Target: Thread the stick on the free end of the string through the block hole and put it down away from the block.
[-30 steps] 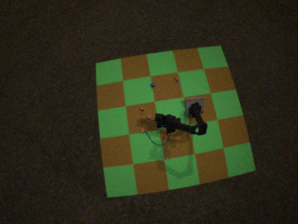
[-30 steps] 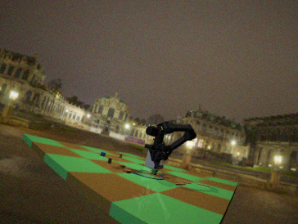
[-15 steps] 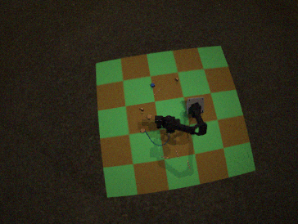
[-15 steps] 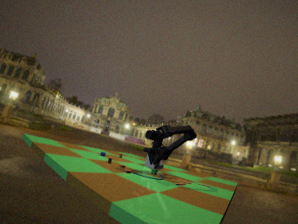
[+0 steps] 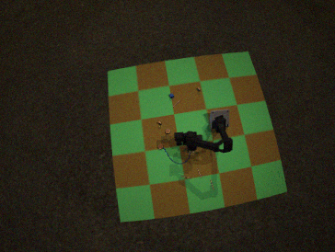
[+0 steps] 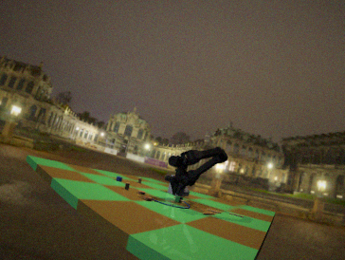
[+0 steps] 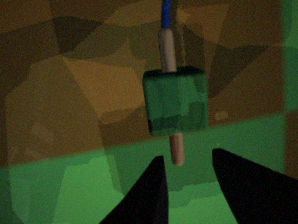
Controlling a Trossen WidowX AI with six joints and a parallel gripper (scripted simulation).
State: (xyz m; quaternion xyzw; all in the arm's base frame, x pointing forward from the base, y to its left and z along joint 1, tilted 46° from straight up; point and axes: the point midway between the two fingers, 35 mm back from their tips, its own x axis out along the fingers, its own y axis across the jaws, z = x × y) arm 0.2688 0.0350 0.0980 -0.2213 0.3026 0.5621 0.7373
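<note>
Now: gripper tip 30 mm to the right of the green block and 20 mm above it. The rest, counted from my gripper tip: thin wooden stick (10 mm ahead, 40 mm to the left, 20 mm below); then blue object (20 mm ahead, 420 mm to the right, 20 mm below); then round wooden button (210 mm ahead, 40 mm to the right, 30 mm below).
</note>
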